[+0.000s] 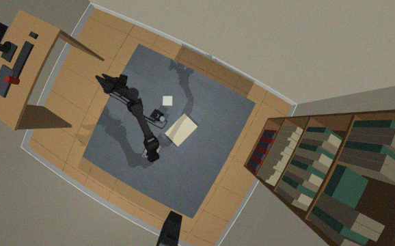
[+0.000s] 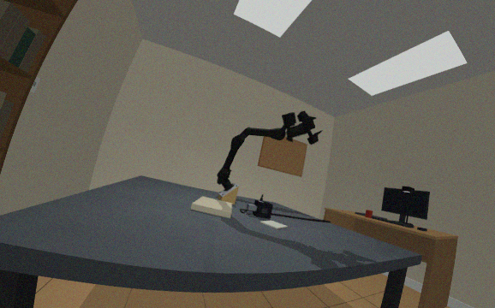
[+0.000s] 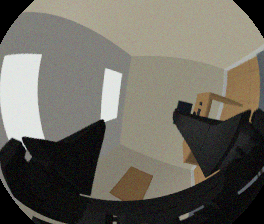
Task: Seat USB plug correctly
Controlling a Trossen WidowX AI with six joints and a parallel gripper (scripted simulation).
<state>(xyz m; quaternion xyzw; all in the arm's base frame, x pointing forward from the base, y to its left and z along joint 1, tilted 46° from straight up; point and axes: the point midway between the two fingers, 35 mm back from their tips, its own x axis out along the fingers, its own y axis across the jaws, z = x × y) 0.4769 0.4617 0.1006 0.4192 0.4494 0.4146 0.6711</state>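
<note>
Right now my gripper tip is 47 cm above the usb plug, 21 cm to the left of it and 11 cm past it. From my gripper tip the other things lie so: cream book (55 cm below, 45 cm to the right, 15 cm behind); then white card (56 cm below, 22 cm to the right, 5 cm ahead).
</note>
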